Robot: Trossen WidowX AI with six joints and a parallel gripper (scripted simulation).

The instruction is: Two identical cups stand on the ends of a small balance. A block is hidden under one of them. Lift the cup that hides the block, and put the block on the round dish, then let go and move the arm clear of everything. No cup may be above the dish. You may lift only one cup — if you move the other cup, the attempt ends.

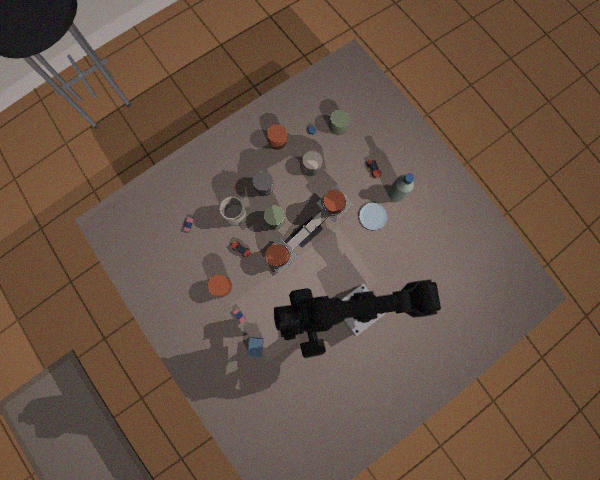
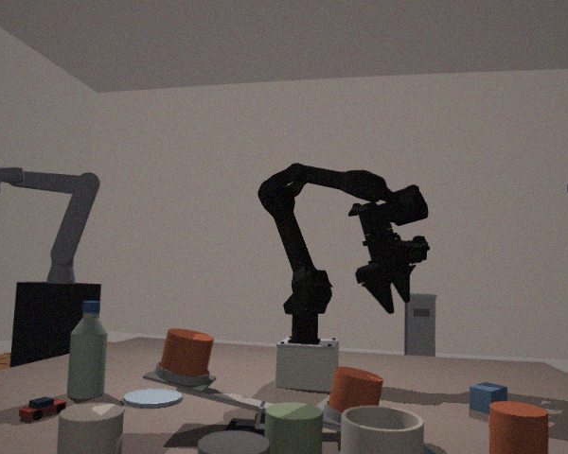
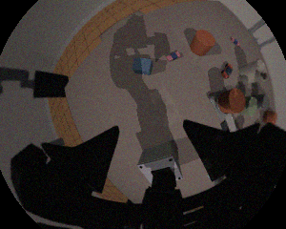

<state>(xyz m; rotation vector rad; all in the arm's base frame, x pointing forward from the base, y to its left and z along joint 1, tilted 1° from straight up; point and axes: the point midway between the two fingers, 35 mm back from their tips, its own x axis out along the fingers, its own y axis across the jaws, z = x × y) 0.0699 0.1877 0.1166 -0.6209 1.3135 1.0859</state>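
Now: gripper tip 230 mm short of the grey block, 90 mm to the left of it and 130 mm above it. Round my gripper tip: cream cup 440 mm ahead, 370 mm to the right, 140 mm below; grey cup 460 mm ahead, 180 mm to the right, 140 mm below; pale blue round dish 150 mm ahead, 440 mm to the right, 170 mm below.
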